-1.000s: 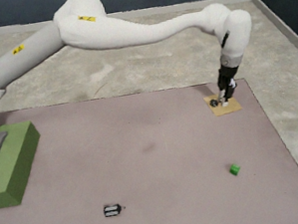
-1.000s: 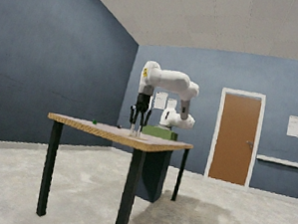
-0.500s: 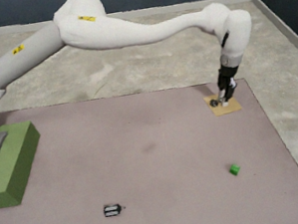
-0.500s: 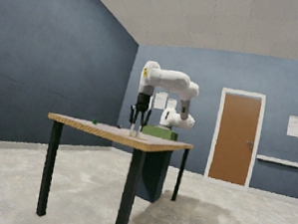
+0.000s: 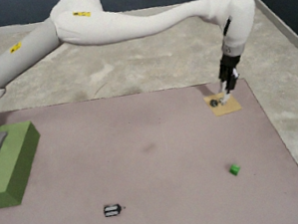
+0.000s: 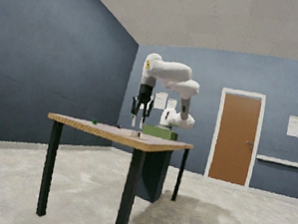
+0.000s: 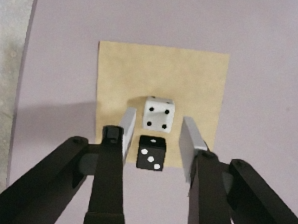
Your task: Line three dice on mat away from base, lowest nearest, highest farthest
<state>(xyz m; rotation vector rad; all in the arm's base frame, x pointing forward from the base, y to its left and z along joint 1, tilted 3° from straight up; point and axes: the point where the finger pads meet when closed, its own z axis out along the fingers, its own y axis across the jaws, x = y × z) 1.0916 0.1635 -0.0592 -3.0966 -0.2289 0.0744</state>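
My hand is 80 mm past the green die, 380 mm to the left of it and 80 mm above it. From my hand the other things lie so: white die (70 mm below); mat (90 mm below); black die (50 mm behind, 10 mm to the right, 70 mm below).
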